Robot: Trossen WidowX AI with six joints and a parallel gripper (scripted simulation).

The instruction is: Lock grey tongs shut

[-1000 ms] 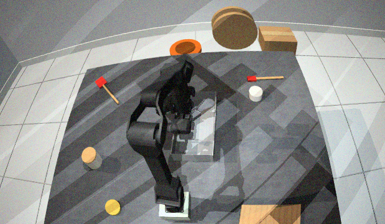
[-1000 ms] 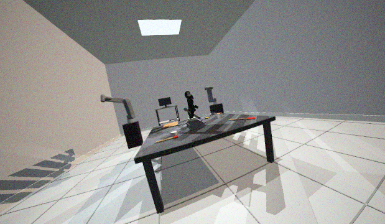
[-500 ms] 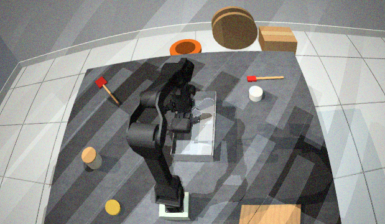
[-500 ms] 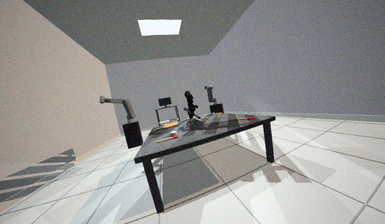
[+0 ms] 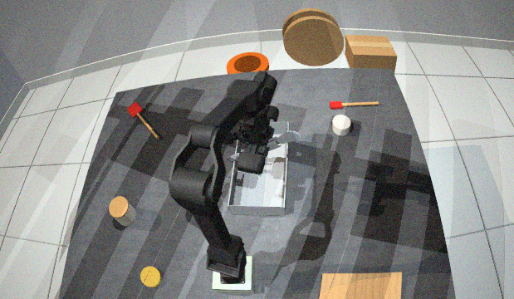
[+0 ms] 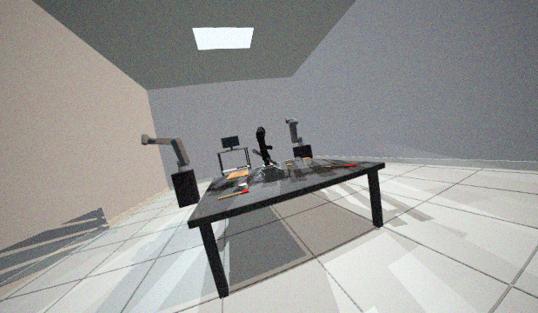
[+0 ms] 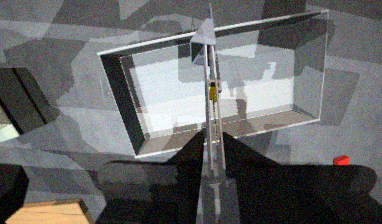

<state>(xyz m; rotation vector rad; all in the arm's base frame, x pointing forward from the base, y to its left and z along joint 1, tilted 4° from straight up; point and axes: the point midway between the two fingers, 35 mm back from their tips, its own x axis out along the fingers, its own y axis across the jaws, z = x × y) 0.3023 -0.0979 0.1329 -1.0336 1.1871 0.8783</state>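
Right now the yellow slider is 3 cm to the left of my gripper tip and 1 cm ahead of it. The rest, counted from my gripper tip: yellow disc 37 cm to the left, 32 cm behind, 14 cm below; roasting tin 12 cm below, 4 cm ahead, 1 cm to the left; white cylinder 27 cm to the right, 18 cm ahead, 13 cm below.
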